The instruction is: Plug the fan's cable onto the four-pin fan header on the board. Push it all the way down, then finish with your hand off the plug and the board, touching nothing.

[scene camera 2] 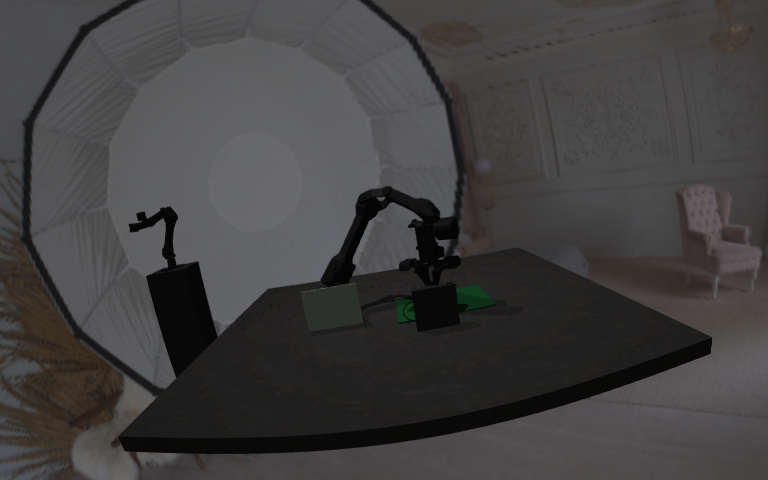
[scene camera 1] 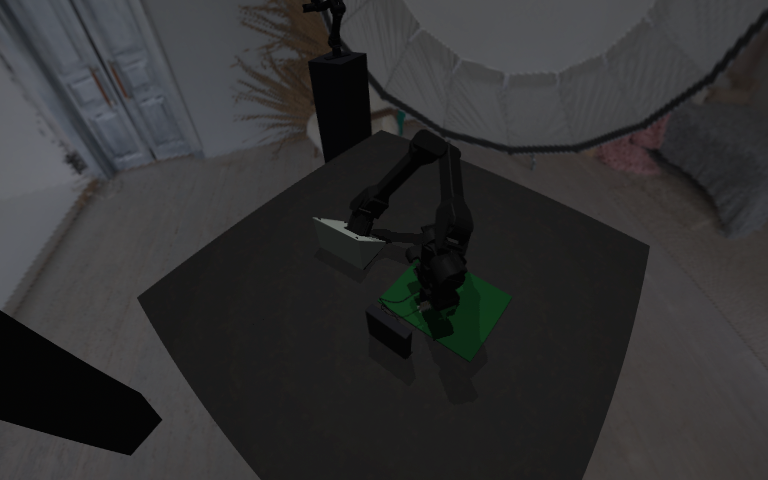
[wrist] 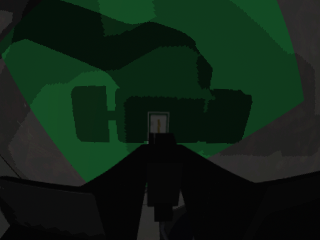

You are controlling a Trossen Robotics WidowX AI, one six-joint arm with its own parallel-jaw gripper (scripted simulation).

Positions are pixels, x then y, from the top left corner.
Scene:
my gripper: scene camera 2; scene camera 1; wrist 161, 150
same spot on green board: (scene camera 1: 463, 328) = (scene camera 2: 471, 301)
same spot on my gripper: (scene camera 1: 428, 288) = (scene camera 2: 435, 270)

